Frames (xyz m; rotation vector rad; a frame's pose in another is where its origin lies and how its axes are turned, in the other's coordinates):
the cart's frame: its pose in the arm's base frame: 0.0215 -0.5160 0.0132 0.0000 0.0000 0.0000
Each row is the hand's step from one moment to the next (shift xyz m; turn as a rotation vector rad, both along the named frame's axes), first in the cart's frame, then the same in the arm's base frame.
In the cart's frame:
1: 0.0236 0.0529 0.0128 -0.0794 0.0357 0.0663
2: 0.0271 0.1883 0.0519 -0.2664 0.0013 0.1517
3: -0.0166 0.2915 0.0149 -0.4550 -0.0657 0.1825
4: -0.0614 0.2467 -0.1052 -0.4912 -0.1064 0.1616
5: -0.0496 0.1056 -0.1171 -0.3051 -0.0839 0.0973
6: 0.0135 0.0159 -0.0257 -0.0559 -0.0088 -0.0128
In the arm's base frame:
1: 0.0236 0.0529 0.0128 -0.0794 0.0357 0.0663
2: 0.0271 0.1883 0.0519 -0.2664 0.0013 0.1517
3: -0.0166 0.2915 0.0149 -0.4550 -0.0657 0.1825
4: -0.0614 0.2467 -0.1052 -0.4912 -0.1064 0.1616
5: -0.0496 0.1056 -0.1171 -0.3051 -0.0839 0.0973
6: 0.0135 0.0159 -0.0257 -0.0559 -0.0088 -0.0128

